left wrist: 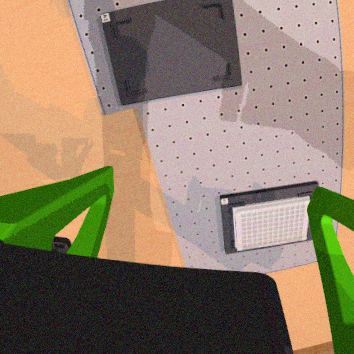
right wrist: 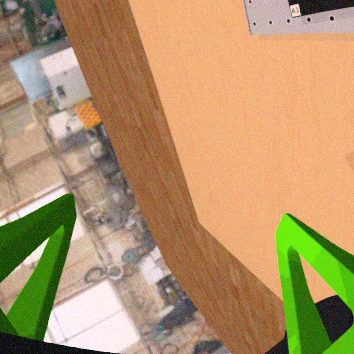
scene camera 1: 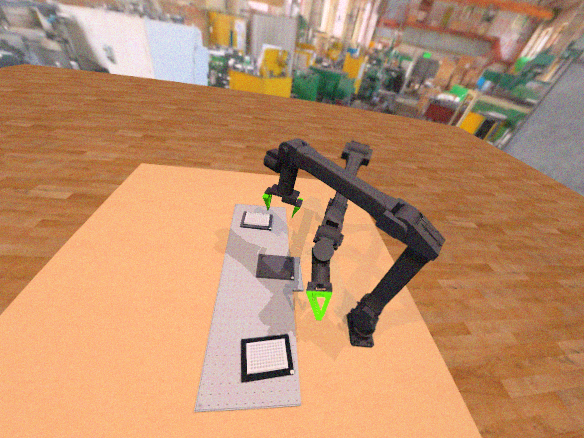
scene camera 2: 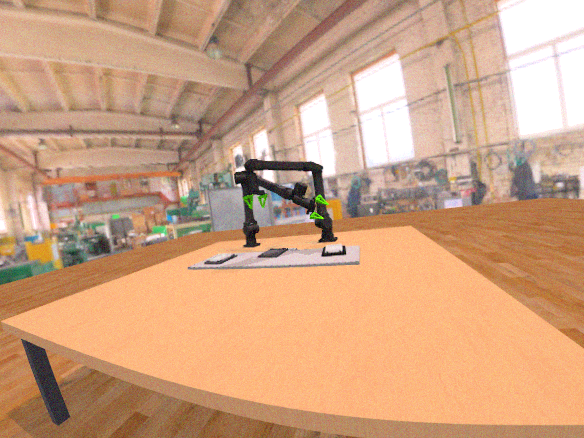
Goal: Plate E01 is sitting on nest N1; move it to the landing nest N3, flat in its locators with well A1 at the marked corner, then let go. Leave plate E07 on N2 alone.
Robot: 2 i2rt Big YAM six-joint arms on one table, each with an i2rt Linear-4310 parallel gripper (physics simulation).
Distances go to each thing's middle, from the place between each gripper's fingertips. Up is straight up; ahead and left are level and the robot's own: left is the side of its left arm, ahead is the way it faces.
Labels:
The nest (scene camera 1: pixel 269 266) is 260 mm below my left hand, 60 mm to the left of it and 10 mm behind it.
Right now the nest is 11 cm ahead of my right hand, 31 cm to the right of it and 19 cm below it.

